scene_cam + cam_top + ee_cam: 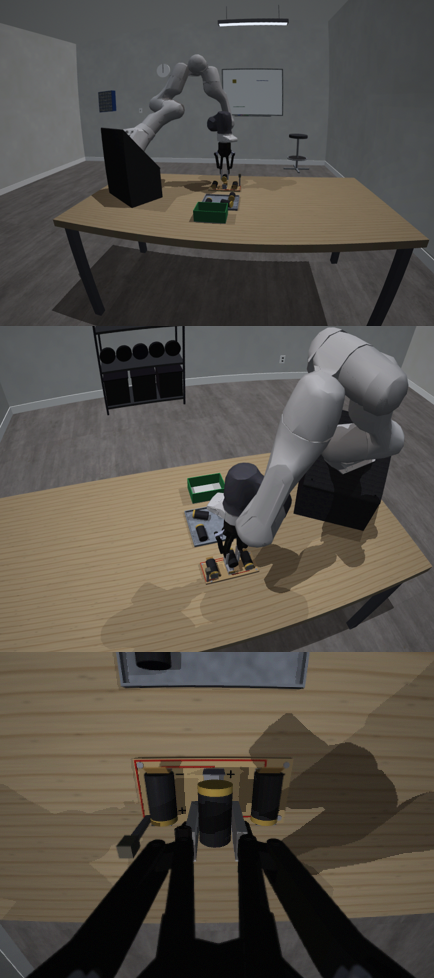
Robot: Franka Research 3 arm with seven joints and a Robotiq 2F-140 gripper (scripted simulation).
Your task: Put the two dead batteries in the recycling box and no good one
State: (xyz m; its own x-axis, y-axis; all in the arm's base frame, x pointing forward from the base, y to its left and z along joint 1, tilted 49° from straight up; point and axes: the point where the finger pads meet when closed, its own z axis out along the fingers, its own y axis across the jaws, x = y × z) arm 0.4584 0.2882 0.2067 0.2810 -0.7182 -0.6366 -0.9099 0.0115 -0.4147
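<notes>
The wooden holder board is 9 cm below my hand. The rest, counted from my hand: grey tray (6 cm ahead, 21 cm to the right, 9 cm below); bulb (8 cm ahead, 6 cm to the left, 2 cm below); thin post (8 cm ahead, 6 cm to the left, 6 cm below).
</notes>
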